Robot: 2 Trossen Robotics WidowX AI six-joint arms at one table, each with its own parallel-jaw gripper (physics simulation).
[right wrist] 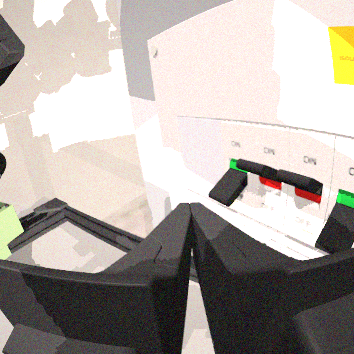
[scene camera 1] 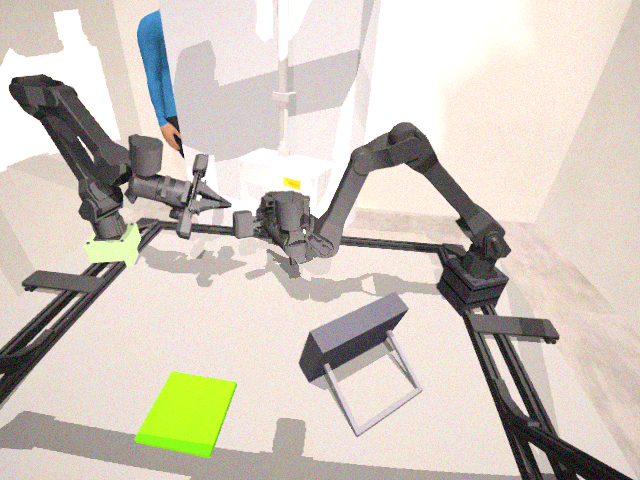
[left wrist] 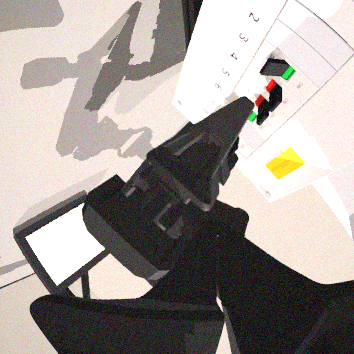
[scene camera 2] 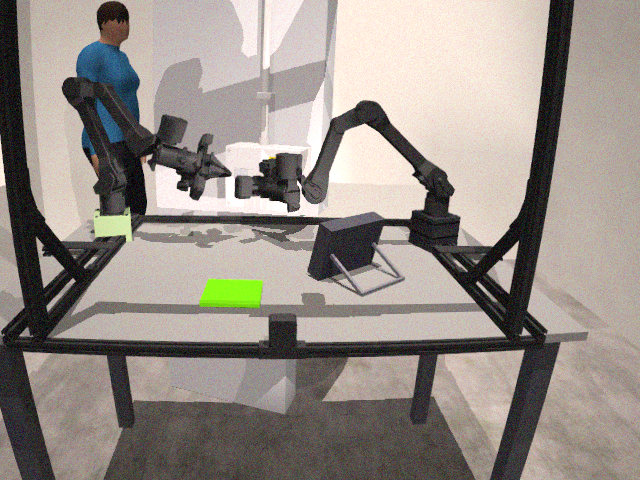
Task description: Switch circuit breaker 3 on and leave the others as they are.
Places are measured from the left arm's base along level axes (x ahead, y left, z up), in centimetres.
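Where they show: left gripper, fingertip midpoint: point(scene camera 1: 231, 205) point(left wrist: 211, 229) point(scene camera 2: 231, 174); right gripper, fingertip midpoint: point(right wrist: 188, 211) point(scene camera 1: 259, 206) point(left wrist: 249, 99); left arm's base at its link origin: point(scene camera 1: 111, 233) point(scene camera 2: 112, 212); right arm's base at its link origin: point(scene camera 1: 477, 268) point(scene camera 2: 436, 213).
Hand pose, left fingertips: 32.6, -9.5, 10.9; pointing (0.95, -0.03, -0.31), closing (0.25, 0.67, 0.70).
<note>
Things, the pixels of their top centre, and the offset from my left fingertips, as dx, dy, dz. "*": a spot on its surface instead.
- dark tilted display at a spot on its surface: point(scene camera 1: 356, 335) * +19.5, -35.5, -5.7
- bright green slab at its top centre: point(scene camera 1: 188, 409) point(scene camera 2: 232, 290) -7.7, -36.9, -17.3
The white breaker panel point(scene camera 1: 258, 166) point(scene camera 2: 241, 159) point(left wrist: 215, 65) point(right wrist: 215, 80) stands beyond the table's far edge. In the right wrist view, two levers, a left one point(right wrist: 229, 187) and a right one point(right wrist: 337, 231), show green; two between them, at the ON side point(right wrist: 255, 166) point(right wrist: 299, 180), show red. I cannot tell which is breaker 3. My right gripper point(left wrist: 249, 99) point(right wrist: 188, 211) is shut and empty, its tips before the row, left of the nearest lever; contact is unclear. My left gripper point(scene camera 1: 229, 205) point(scene camera 2: 229, 173) point(left wrist: 211, 229) is shut and empty, pointing towards the right gripper's wrist.
A dark tilted display point(scene camera 1: 356, 335) point(scene camera 2: 356, 240) point(left wrist: 67, 245) stands on the table. A bright green slab point(scene camera 1: 188, 413) point(scene camera 2: 231, 291) lies nearer the front. Black rails point(scene camera 2: 180, 219) edge the table. A person in blue point(scene camera 1: 152, 62) point(scene camera 2: 116, 77) is behind the left arm.
</note>
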